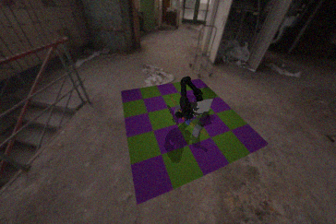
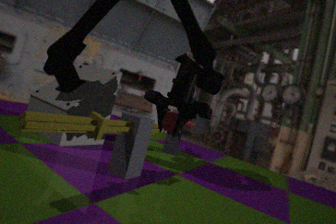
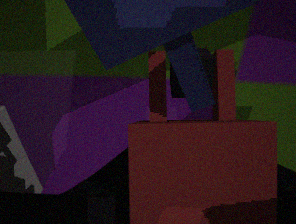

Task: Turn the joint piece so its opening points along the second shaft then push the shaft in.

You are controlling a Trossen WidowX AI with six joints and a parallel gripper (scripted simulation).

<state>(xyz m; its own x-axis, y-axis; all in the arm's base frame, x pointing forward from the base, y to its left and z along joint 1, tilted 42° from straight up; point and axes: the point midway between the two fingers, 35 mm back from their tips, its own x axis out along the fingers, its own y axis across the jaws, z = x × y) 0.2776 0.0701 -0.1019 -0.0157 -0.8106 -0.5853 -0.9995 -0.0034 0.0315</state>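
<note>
The red square joint piece is 2 cm to the left of my gripper tip and 3 cm above it.
</note>
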